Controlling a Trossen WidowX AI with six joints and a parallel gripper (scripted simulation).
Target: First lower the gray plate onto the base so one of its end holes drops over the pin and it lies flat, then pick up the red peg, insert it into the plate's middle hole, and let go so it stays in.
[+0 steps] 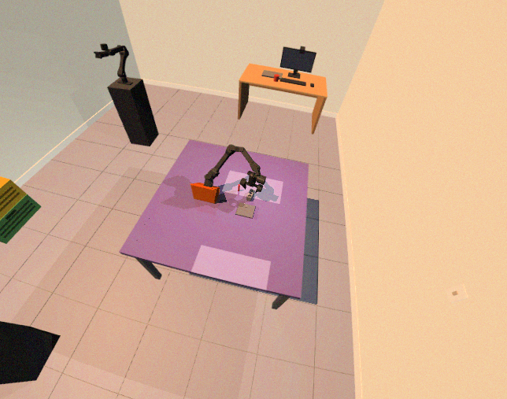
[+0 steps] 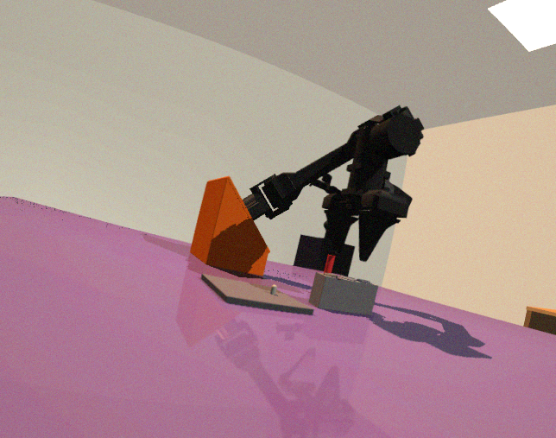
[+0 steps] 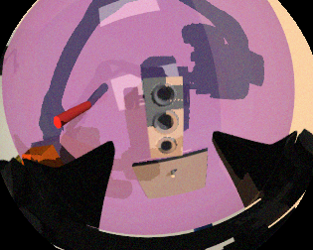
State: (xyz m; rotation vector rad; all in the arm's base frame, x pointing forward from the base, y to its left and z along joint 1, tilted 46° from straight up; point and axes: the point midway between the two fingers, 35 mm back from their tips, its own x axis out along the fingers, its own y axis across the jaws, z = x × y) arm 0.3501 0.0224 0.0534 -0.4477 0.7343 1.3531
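Right now my gripper tip is 50 mm above the gray plate. Round my gripper tip: base (130 mm to the right, 80 mm below, 10 mm behind); then red peg (110 mm behind, 50 mm to the left, 40 mm below).
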